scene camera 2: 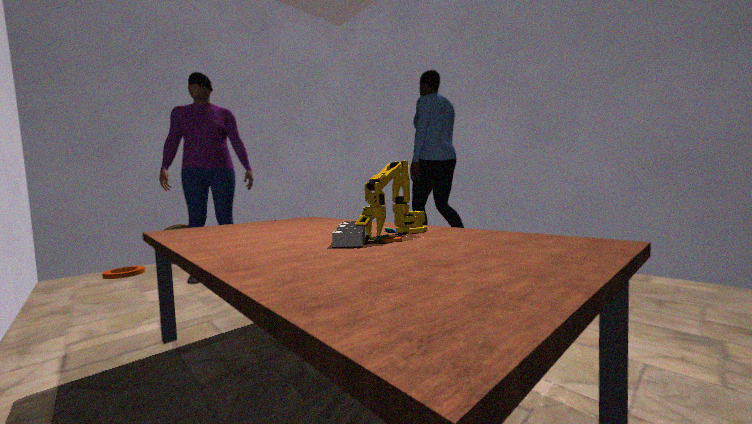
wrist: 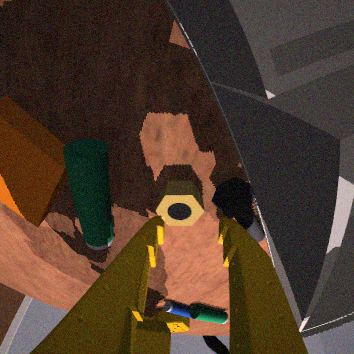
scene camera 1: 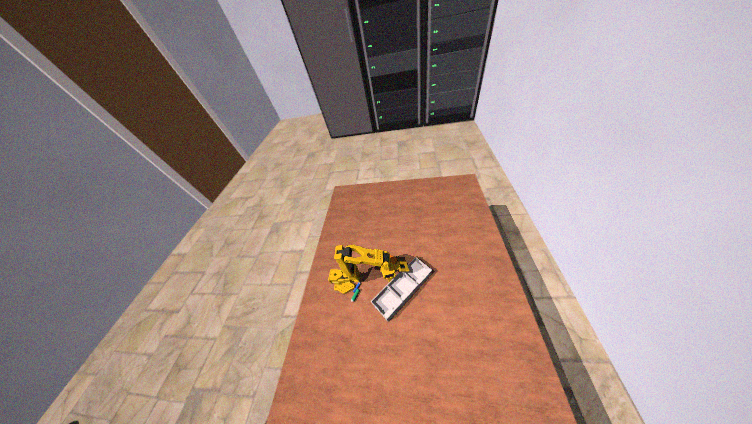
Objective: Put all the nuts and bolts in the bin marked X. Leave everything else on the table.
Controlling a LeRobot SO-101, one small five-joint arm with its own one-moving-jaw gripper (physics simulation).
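Frame: origin at the arm's base, x ahead, y left, z up, level; centimetres.
Seen in the pictures: hand, tool point: (scene camera 2: 377,236) (wrist: 163,226) (scene camera 1: 389,274); arm's base, link origin: (scene camera 2: 407,232) (wrist: 149,308) (scene camera 1: 350,280).
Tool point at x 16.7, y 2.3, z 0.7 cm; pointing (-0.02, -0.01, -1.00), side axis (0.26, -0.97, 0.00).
Offsets run from my tool point to a thing's top centre. Level surfaces: height alone.
My gripper (wrist: 192,220) (scene camera 2: 373,235) is open and empty, low over the table beside the bins. In the wrist view its two jaws stand apart with a V-shaped gap. A brass hex nut @(dy -0.3, dx +1.2, dz +0.2 cm) (wrist: 180,189) shows on the table just past the tips, in line with the gap. A dark bolt @(dy -3.1, dx +1.5, dz +0.7 cm) (wrist: 234,197) lies right of the nut, past the right jaw tip and close to the bin wall, partly hidden by the jaw. The row of three bins @(dy -5.6, dx +5.6, dz +4.0 cm) (wrist: 295,165) (scene camera 2: 347,239) is white-grey and open-topped, to the right in the wrist view. I cannot read an X mark on any bin.
A green cylinder @(dy +3.1, dx +0.3, dz +0.8 cm) (wrist: 89,195) and an orange block @(dy +6.8, dx +0.5, dz +0.4 cm) (wrist: 37,172) are left of the nut on the table @(dz -0.7 cm) (scene camera 1: 421,210) (scene camera 2: 447,294). A blue and green pen-like thing @(dy -8.6, dx -13.6, dz +0.8 cm) (wrist: 210,313) (scene camera 1: 355,292) (scene camera 2: 390,230) lies near the arm's base. Two people stand behind the table.
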